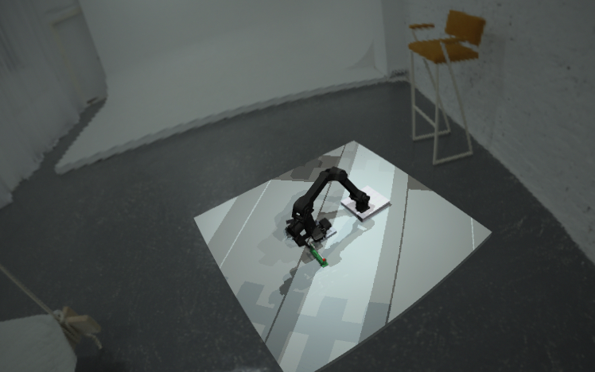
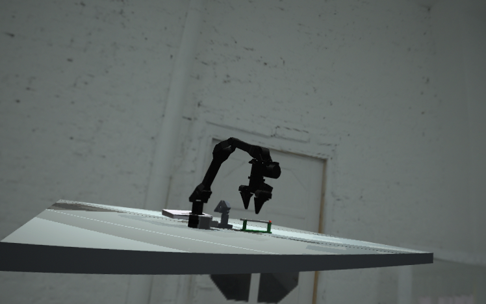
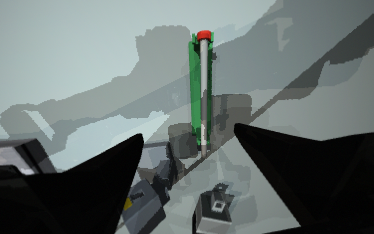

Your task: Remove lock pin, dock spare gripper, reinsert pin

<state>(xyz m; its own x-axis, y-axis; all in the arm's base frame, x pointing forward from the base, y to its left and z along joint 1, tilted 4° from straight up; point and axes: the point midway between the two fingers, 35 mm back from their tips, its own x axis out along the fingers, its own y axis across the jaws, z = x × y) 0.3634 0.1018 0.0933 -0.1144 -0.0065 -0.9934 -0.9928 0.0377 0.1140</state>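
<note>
The spare gripper is 20 mm ahead of my gripper tip, 220 mm to the right of it and 60 mm below it. Round my gripper tip: green cradle 20 mm ahead, 30 mm to the left, 60 mm below; grey mount stand 80 mm behind, 100 mm to the right, 30 mm below.
</note>
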